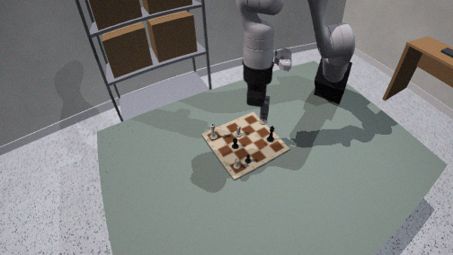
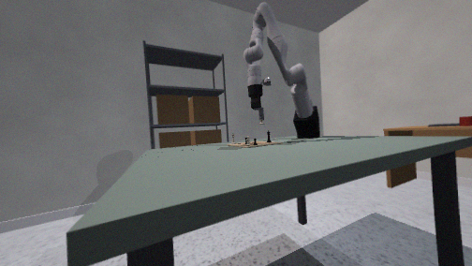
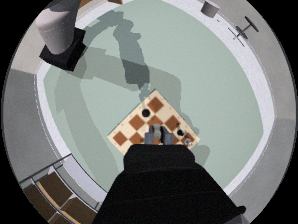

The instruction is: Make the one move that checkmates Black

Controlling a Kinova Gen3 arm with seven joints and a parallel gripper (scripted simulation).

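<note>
The tall black piece is 4 cm behind my hand, 1 cm to the right of it and 11 cm below it. From my hand the other things lie so: chessboard (5 cm ahead, 2 cm to the right, 14 cm below).
</note>
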